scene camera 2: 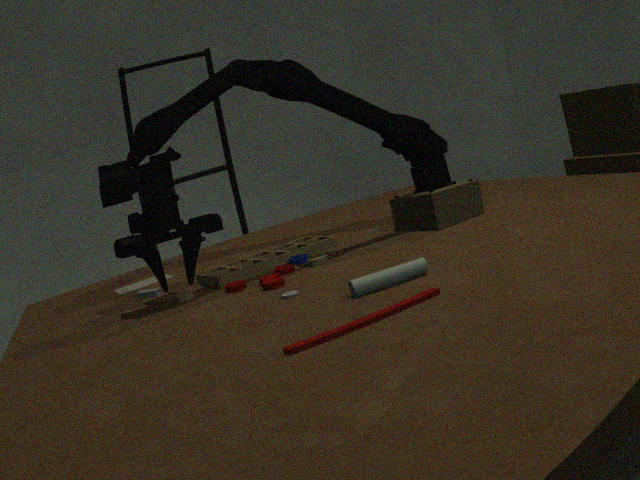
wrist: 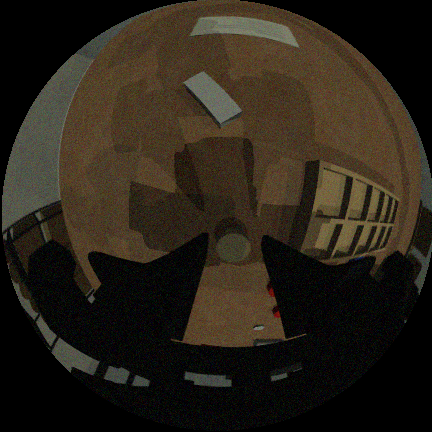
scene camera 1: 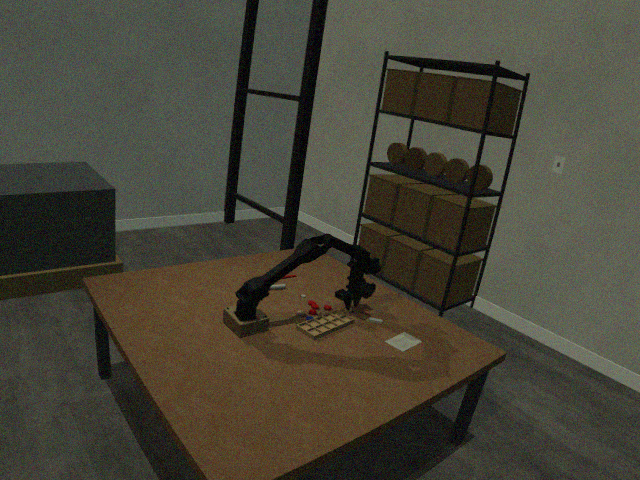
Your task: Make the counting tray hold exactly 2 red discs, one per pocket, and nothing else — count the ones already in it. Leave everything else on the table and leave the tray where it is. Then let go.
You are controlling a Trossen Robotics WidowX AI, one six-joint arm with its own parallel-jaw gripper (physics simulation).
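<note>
My gripper [scene camera 1: 353, 307] [scene camera 2: 178, 287] [wrist: 234, 238] is open and points down, its fingertips low over a dull tan-grey disc [scene camera 2: 184, 295] [wrist: 233, 247] on the table. In the wrist view the disc shows between the fingertips; nothing is held. The counting tray [scene camera 1: 333, 330] [scene camera 2: 209, 282] [wrist: 308, 197] lies beside the gripper. No red disc shows in its pockets, though some pockets are shaded or hidden. Several red discs lie on the table beside it, one nearer the gripper [scene camera 1: 327, 307] [scene camera 2: 235, 286] and others bunched [scene camera 1: 312, 311] [scene camera 2: 271, 281]. Two red pieces show partly behind a finger in the wrist view.
A blue disc [scene camera 1: 309, 317] [scene camera 2: 298, 259] and a tan piece [scene camera 2: 316, 260] lie by the tray. A small white disc [scene camera 2: 290, 294] [wrist: 258, 327], a white cylinder [scene camera 2: 387, 277], a red stick [scene camera 2: 361, 321], a white block [scene camera 1: 375, 319] [wrist: 213, 98] and a paper sheet [scene camera 1: 403, 341] [wrist: 245, 29] lie around.
</note>
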